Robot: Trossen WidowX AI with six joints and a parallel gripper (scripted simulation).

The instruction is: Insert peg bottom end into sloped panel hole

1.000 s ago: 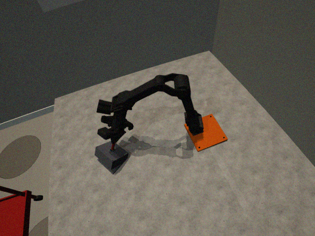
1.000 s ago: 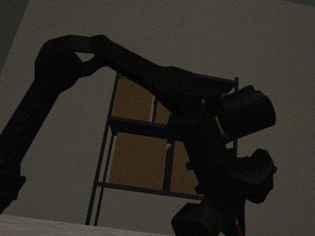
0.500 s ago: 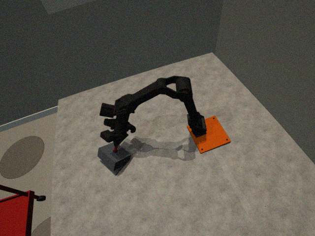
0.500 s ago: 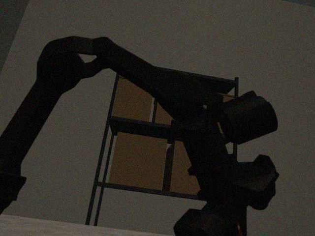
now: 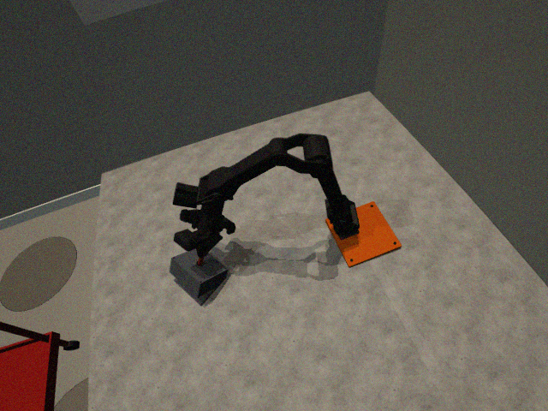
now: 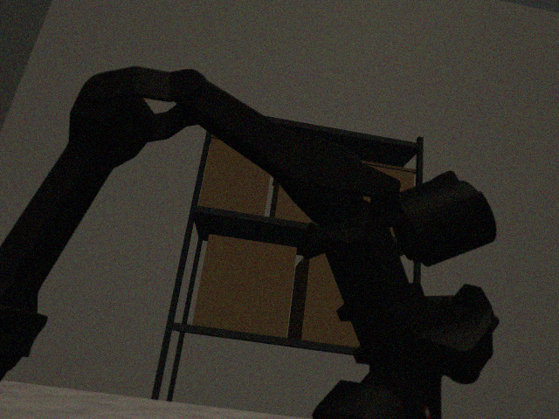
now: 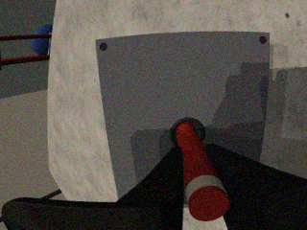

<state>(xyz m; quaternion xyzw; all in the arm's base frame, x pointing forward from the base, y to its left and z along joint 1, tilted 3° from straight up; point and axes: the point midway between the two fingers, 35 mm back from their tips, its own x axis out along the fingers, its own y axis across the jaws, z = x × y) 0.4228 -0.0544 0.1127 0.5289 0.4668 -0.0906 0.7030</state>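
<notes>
Right now my gripper tip is 30 mm short of the grey sloped panel, 20 mm to the right of it and 40 mm above it. Also, from my gripper tip: red round peg: 10 mm behind, 10 mm to the right, 10 mm above.
</notes>
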